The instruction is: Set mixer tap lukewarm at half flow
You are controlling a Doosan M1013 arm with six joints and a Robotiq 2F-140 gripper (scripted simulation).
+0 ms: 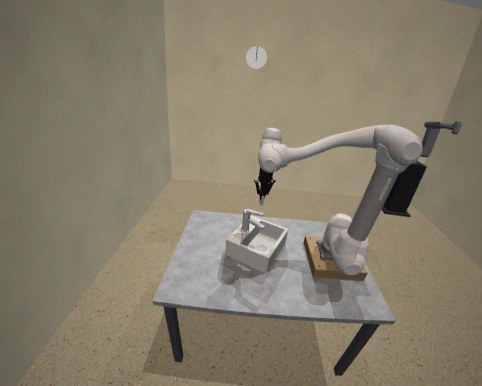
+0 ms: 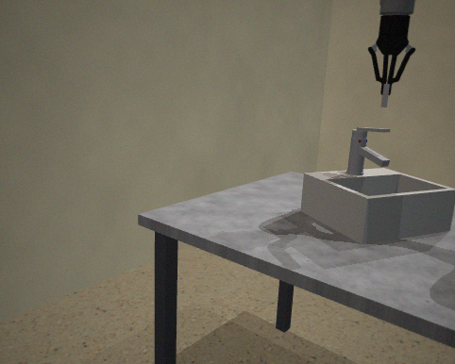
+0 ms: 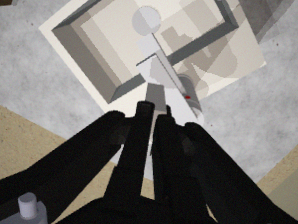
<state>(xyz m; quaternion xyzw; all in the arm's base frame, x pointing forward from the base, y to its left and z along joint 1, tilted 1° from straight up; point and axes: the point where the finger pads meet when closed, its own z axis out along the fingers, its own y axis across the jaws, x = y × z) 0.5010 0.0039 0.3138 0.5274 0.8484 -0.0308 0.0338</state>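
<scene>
Right now my hand is 100 mm above the lever, 30 mm short of it and 10 mm to the left of it. Also, from my hand: grey mixer tap 150 mm below, 60 mm ahead, 20 mm to the right; then white basin 340 mm below, 30 mm behind, 10 mm to the left.
</scene>
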